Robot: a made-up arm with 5 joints.
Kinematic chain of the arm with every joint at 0, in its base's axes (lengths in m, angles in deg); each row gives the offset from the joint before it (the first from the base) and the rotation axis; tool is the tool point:
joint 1: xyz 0 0 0.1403 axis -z
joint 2: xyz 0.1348 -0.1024 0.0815 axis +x
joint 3: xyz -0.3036 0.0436 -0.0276 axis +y
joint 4: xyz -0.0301 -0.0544 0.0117 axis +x
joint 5: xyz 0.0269 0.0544 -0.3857 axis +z
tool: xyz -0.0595 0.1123 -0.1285
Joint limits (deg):
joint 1: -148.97..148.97
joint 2: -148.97..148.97
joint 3: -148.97..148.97
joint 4: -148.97..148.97
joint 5: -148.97..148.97
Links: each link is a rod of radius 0.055 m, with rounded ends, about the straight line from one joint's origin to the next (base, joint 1, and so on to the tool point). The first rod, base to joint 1, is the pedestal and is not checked.
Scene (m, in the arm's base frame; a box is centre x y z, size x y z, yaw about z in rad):
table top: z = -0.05
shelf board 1: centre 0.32 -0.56 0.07 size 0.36 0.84 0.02 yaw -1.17
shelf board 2: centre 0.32 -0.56 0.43 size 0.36 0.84 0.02 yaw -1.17
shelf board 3: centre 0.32 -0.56 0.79 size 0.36 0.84 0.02 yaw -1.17
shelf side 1: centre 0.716 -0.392 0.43 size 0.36 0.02 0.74 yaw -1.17
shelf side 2: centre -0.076 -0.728 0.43 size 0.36 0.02 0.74 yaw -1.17
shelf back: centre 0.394 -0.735 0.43 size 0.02 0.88 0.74 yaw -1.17
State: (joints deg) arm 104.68 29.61 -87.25 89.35 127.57
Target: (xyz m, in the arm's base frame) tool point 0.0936 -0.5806 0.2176
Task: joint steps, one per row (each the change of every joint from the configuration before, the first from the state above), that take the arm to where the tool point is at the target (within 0.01 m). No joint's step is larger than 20 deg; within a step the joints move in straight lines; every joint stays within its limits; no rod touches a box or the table.
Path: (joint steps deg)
1: -19.06 1.62 -5.38 -8.51 -4.17
2: -19.07 1.62 -5.39 -8.51 -4.17
3: -19.06 1.61 -5.38 -8.50 -4.17
4: -19.07 1.62 -5.38 -8.51 -4.17
5: -19.06 1.62 -5.38 -8.51 -4.17
6: -19.07 1.62 -5.39 -8.51 -4.17
7: -19.06 1.62 -5.38 -8.50 -4.18
8: -19.07 1.61 -5.38 -8.51 -4.17
9: -19.06 1.62 -5.38 -8.51 -4.17
10: 14.10 -4.48 -3.32 -14.99 14.74
11: 14.11 -4.48 -3.32 -15.00 14.73
12: 14.11 -4.48 -3.32 -14.99 14.74
13: 14.11 -4.48 -3.32 -15.00 14.73

